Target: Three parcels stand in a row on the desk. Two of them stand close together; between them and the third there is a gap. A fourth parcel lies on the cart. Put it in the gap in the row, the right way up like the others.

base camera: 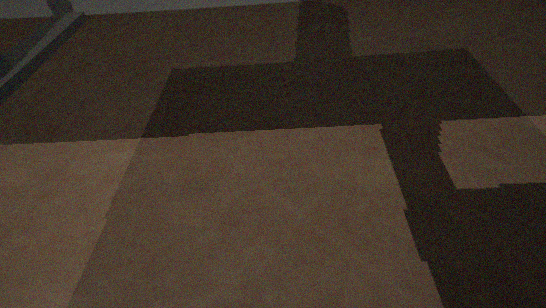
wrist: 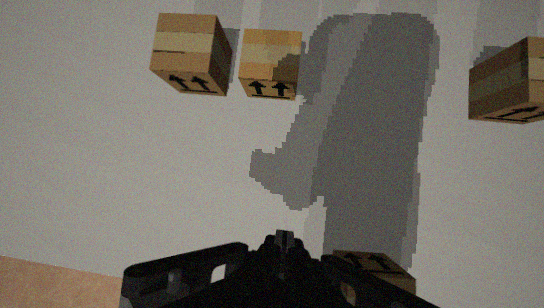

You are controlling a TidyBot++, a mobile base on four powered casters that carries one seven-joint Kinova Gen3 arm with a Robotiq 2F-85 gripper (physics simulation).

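Places are measured from the arm's base along level axes (x ahead, y left, z up), in centimetres.
Where they show: gripper, fingertip midpoint: [wrist: 283, 242].
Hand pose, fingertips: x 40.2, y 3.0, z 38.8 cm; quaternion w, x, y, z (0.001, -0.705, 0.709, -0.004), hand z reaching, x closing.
Observation:
After its pixels a point has its place.
In the wrist view three upright brown parcels with paired up-arrows stand on the pale desk [wrist: 100, 160] @(x 44.8, y 26.1, z 32.3 cm). The left parcel [wrist: 184, 44] @(x 56.7, y 13.9, z 38.1 cm) and the middle parcel [wrist: 260, 60] @(x 56.0, y 6.7, z 37.3 cm) stand close together. A wide gap separates them from the right parcel [wrist: 502, 87] @(x 55.7, y -16.2, z 36.0 cm), which is cut by the view's edge. A fourth parcel [wrist: 395, 269] @(x 38.2, y -7.1, z 36.1 cm) shows partly at the lower right, its arrow-marked face visible and the rest hidden behind my gripper; I cannot tell what it rests on. My gripper [wrist: 283, 242] @(x 40.2, y 3.0, z 38.8 cm) is shut and empty, its tips in front of the row and left of the fourth parcel.
In the wrist view a large shadow covers the gap and the surface in front of it. Brown floor [wrist: 45, 282] @(x -20.8, y 116.3, z -39.7 cm) [base camera: 250, 215] @(x 35.4, y 5.9, z -39.7 cm) shows beyond the desk's lower-left edge and in the dim base view. There, a dark rail [base camera: 42, 49] crosses the upper left; no parcel shows.

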